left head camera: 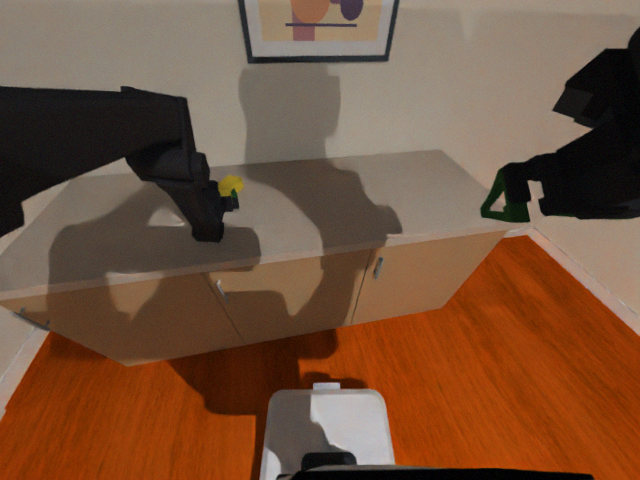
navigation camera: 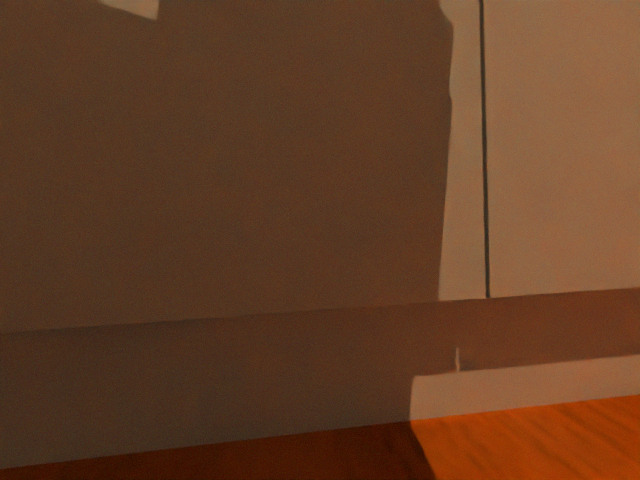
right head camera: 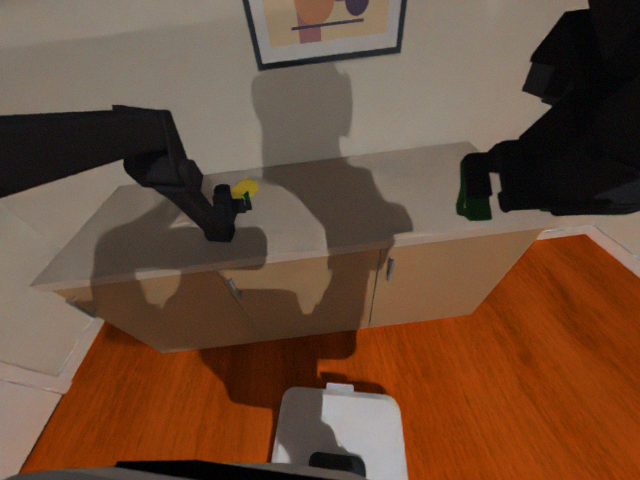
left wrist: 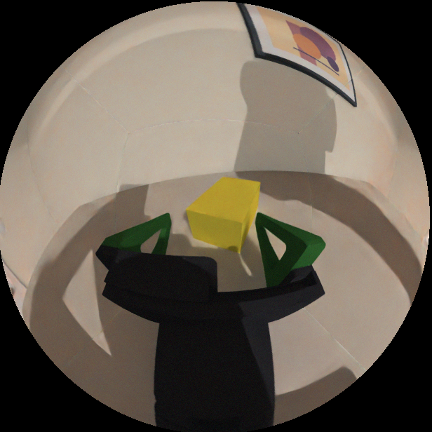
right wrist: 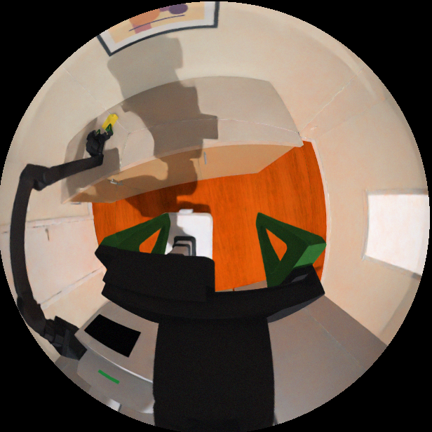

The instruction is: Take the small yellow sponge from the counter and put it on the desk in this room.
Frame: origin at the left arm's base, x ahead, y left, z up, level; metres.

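Seen in the pictures: left gripper, fingertip midpoint: (left head camera: 221, 189) (right head camera: 236, 192); right gripper, fingertip midpoint: (left head camera: 514, 211) (right head camera: 498, 207).
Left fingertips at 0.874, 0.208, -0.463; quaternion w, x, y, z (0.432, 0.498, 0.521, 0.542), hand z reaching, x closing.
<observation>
A point is followed by its place in that frame, as x, y, z.
The small yellow sponge (left head camera: 231, 184) {0.899, 0.173, -0.455} (right head camera: 245, 188) {0.890, 0.172, -0.455} (left wrist: 220, 212) (right wrist: 110, 121) is on the counter (left head camera: 289, 206) {0.819, -0.063, -0.500} (right head camera: 299, 206) {0.822, -0.064, -0.500} (right wrist: 240, 105), toward its left part as pictured. My left gripper (left wrist: 212, 217) is open; in the left wrist view the sponge shows just beyond and between its green fingertips, nearer the right one, and no grip on it shows. In both head views my left wrist hides part of the fingers and the sponge's near side. My right gripper (right wrist: 212, 217) is open and empty, held high, at the right in the head views. The desk does not show in any view.
The counter's cabinet doors (left head camera: 413, 279) {0.707, -0.635, -0.843} (right head camera: 434, 284) {0.710, -0.647, -0.865} (navigation camera: 563, 155) {0.675, -0.460, -1.117} stand close in front of my base. A framed picture (left head camera: 317, 59) {1.198, -0.169, -0.093} (right head camera: 330, 60) {1.201, -0.187, -0.098} (left wrist: 257, 45) hangs on the wall behind. My white base (left head camera: 356, 413) {0.228, -0.349, -1.150} (right head camera: 369, 413) {0.245, -0.354, -1.150} stands on the orange wooden floor (left head camera: 465, 387) {0.368, -1.013, -1.410} (right wrist: 240, 200).
</observation>
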